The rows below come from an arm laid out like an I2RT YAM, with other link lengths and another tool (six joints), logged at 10 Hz.
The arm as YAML. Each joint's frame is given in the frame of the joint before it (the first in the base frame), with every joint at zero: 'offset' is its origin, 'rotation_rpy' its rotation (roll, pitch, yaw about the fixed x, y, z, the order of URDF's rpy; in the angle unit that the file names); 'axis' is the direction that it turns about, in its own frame. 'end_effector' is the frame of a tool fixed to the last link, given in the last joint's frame.
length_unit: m
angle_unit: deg
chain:
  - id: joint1
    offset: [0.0, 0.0, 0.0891]
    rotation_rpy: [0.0, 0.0, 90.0]
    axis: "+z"
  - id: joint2
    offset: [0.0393, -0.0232, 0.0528]
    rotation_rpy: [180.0, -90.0, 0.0]
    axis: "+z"
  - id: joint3
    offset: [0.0, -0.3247, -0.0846]
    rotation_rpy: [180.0, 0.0, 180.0]
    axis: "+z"
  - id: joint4
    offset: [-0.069, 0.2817, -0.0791]
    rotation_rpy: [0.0, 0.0, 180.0]
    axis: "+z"
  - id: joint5
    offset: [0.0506, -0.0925, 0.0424]
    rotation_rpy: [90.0, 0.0, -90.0]
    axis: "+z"
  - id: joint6
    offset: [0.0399, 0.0, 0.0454]
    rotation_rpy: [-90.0, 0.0, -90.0]
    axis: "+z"
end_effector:
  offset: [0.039, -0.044, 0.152]
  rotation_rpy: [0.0, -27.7, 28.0]
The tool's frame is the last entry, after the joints.
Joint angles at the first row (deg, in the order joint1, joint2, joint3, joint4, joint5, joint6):
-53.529 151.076 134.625 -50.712 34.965 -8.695
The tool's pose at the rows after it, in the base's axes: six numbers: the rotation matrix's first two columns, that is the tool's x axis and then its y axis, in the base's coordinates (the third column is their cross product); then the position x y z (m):
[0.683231 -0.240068 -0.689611 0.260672 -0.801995 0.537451 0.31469 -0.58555 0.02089]
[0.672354 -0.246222 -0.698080 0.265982 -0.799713 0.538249 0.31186 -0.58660 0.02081]
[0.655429 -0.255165 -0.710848 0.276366 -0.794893 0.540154 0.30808 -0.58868 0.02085]
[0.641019 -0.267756 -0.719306 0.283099 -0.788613 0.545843 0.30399 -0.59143 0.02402]
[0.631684 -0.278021 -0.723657 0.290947 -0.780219 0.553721 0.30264 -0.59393 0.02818]
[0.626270 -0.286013 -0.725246 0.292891 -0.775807 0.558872 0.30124 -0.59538 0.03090]
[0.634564 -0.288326 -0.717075 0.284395 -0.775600 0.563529 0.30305 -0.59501 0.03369]
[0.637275 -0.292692 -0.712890 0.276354 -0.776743 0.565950 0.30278 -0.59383 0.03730]
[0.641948 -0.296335 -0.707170 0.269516 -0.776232 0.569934 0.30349 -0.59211 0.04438]
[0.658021 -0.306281 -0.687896 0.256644 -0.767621 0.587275 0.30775 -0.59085 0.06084]
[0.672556 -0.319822 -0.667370 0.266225 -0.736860 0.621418 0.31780 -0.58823 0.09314]
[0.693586 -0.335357 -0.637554 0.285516 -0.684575 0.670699 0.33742 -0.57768 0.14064]
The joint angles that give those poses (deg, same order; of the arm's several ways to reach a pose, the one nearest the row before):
-53.535 151.133 134.561 -51.042 35.761 -8.789
-53.546 151.258 134.561 -51.019 36.629 -9.003
-53.532 151.520 134.665 -50.883 37.999 -9.487
-53.602 151.436 134.650 -50.675 39.290 -9.929
-53.531 151.263 134.652 -50.274 40.330 -10.458
-53.540 151.084 134.561 -50.054 40.941 -10.634
-53.526 150.777 134.627 -50.223 40.517 -10.202
-53.540 150.341 134.562 -50.682 40.413 -9.680
-53.467 149.623 134.604 -51.354 40.255 -9.234
-53.241 148.054 134.691 -51.896 39.837 -8.701
-52.175 145.283 134.733 -51.942 40.582 -9.452
-49.820 141.304 134.844 -52.050 42.173 -10.444

